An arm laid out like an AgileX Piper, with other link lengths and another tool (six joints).
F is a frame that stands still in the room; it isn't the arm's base.
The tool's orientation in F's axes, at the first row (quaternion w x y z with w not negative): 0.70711 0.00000 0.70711 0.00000
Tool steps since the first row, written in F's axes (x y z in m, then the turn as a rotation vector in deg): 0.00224 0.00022 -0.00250 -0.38 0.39 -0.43; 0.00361 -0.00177 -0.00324 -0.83 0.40 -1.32; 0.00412 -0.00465 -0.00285 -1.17 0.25 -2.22; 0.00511 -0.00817 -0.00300 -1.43 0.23 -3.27; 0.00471 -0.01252 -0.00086 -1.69 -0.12 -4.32; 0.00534 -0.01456 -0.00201 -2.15 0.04 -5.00; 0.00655 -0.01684 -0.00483 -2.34 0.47 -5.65
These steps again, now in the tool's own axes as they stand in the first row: 0.00250 0.00022 0.00224 0.43 0.39 -0.38; 0.00324 -0.00177 0.00361 1.32 0.40 -0.83; 0.00285 -0.00465 0.00412 2.22 0.25 -1.17; 0.00300 -0.00817 0.00511 3.27 0.23 -1.43; 0.00086 -0.01252 0.00471 4.32 -0.12 -1.69; 0.00201 -0.01456 0.00534 5.00 0.04 -2.15; 0.00483 -0.01684 0.00655 5.65 0.47 -2.34
